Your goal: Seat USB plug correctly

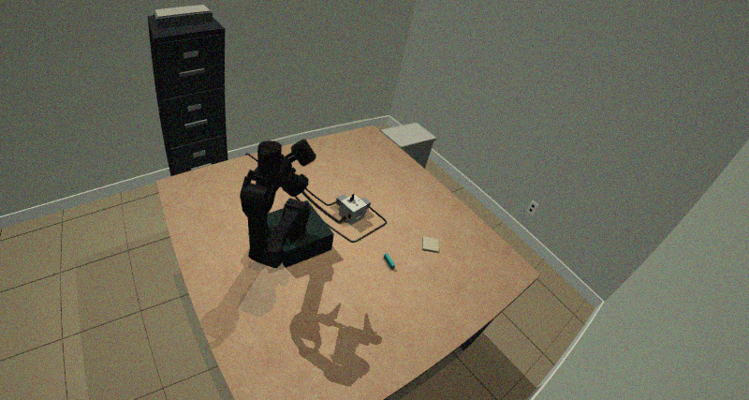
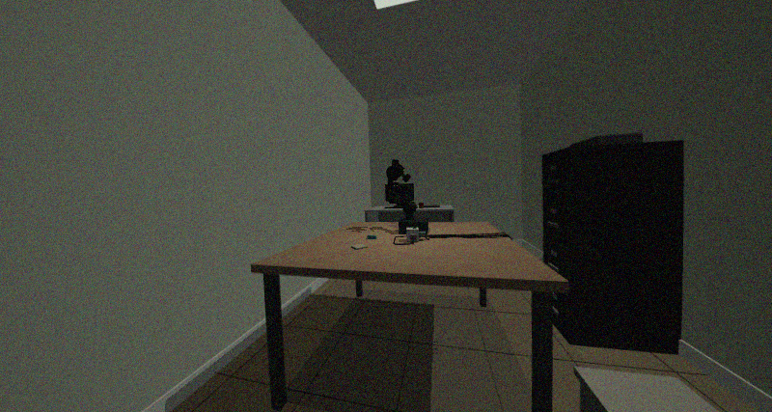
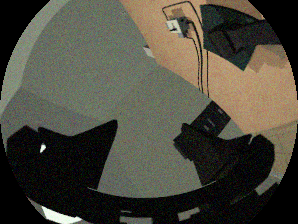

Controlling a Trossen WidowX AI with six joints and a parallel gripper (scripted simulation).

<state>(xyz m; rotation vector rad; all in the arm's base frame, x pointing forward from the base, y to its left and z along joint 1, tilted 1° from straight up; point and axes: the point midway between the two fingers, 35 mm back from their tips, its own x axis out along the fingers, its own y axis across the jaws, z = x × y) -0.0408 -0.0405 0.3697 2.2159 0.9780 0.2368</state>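
The dark USB plug lies 320 mm ahead of my gripper tip, 90 mm to the left of it and 360 mm below it. Round my gripper tip: flat beige pad (530 mm ahead, 200 mm to the right, 450 mm below); teal marker (320 mm ahead, 200 mm to the right, 440 mm below).
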